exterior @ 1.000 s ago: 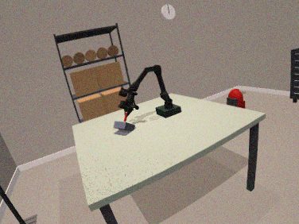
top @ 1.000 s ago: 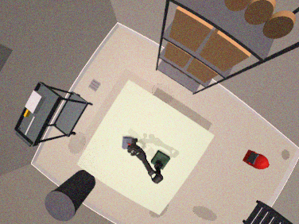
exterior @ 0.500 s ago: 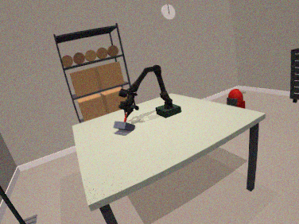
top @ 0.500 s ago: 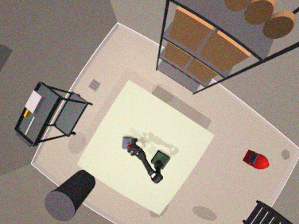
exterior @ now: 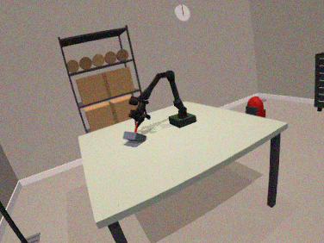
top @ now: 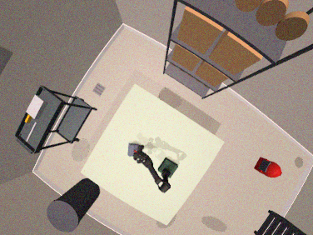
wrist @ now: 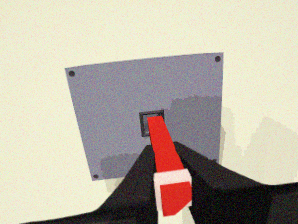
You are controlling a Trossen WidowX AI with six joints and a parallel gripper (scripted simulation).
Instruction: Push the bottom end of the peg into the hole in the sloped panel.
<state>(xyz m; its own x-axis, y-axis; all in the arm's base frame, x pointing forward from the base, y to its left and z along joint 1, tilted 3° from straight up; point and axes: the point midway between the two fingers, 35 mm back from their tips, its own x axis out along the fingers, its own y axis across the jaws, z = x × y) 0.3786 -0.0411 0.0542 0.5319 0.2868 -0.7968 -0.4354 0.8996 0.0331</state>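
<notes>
Right now the grey sloped panel is 6 cm below my gripper tip, 4 cm ahead of it and 2 cm to the left of it. The rest, counted from my gripper tip: red peg (1 cm behind, 1 cm above).
</notes>
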